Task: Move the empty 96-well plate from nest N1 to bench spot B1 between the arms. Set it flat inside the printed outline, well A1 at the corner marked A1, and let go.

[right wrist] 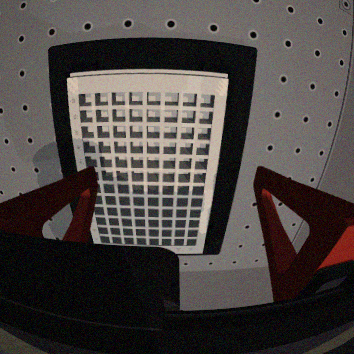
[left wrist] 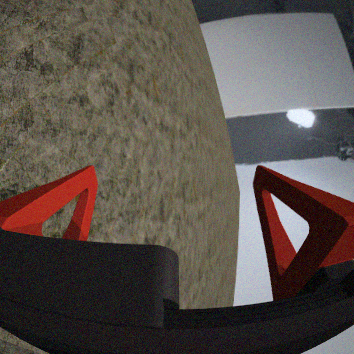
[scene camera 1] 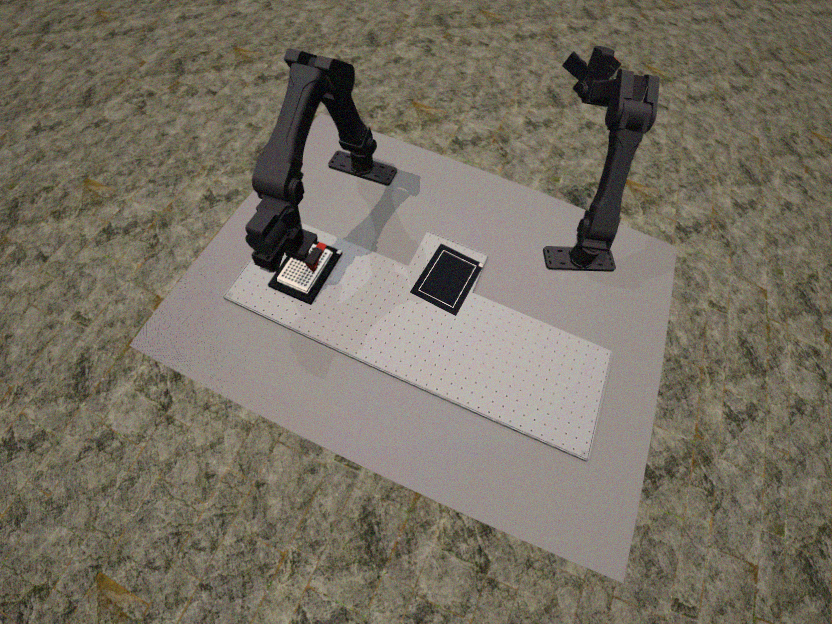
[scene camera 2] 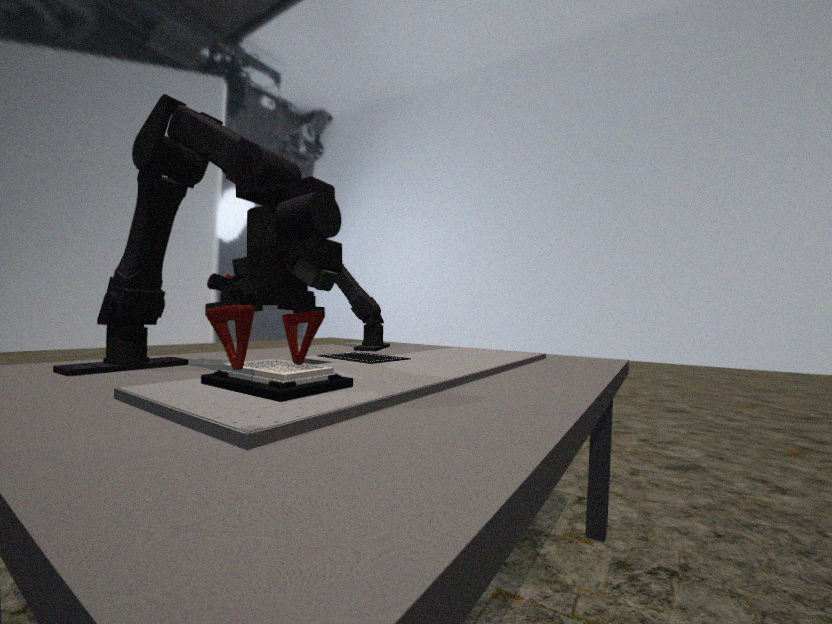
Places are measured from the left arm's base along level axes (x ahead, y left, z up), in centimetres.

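Where they show: left gripper, fingertip midpoint: (left wrist: 174,174); right gripper, fingertip midpoint: (right wrist: 175,174) (scene camera 1: 297,263) (scene camera 2: 270,367); left arm's base at its link origin: (scene camera 1: 578,259) (scene camera 2: 372,348); right arm's base at its link origin: (scene camera 1: 362,168) (scene camera 2: 126,367).
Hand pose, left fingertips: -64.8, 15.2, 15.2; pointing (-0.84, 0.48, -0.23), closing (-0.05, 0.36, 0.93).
Note:
Things, the pixels of their top centre, and the offset from my left fingertips, as dx, dy, dz. "spot": a spot on its surface instead. Level surfaces: height alone.
- white 96-well plate at its top centre: (right wrist: 144,183) (scene camera 2: 278,365) (scene camera 1: 304,264) +70.9, -88.2, -11.3
- black nest at its top centre: (right wrist: 147,175) (scene camera 2: 277,372) (scene camera 1: 304,266) +70.8, -88.2, -12.1
- Bench spot B1 at a spot on its surface: (scene camera 2: 366,358) spot: +73.9, -55.2, -13.7
- perforated white board at its surface level: dz -13.9
- grey table at its surface level: dz -15.2
The white 96-well plate (scene camera 1: 300,275) (scene camera 2: 285,371) (right wrist: 153,142) sits in the black nest (scene camera 1: 309,298) (scene camera 2: 281,392) (right wrist: 150,56) on the pegboard. My right gripper (scene camera 2: 267,366) (right wrist: 175,174) is open and low over the plate, holding nothing. In the right wrist view its left fingertip overlaps the plate's left edge and its right fingertip stands beyond the nest's right side, so the plate is off-centre between them. Bench spot B1 (scene camera 1: 448,276) (scene camera 2: 366,358) is a black pad with a white outline; its A1 mark is not legible. My left gripper (left wrist: 174,174) is open and empty, high up.
The perforated white board (scene camera 1: 510,362) (scene camera 2: 430,376) carries the nest and the pad on the grey table (scene camera 1: 416,456) (scene camera 2: 282,523). The left arm (scene camera 1: 611,177) stands raised at the picture's right in scene camera 1, its base beyond the pad.

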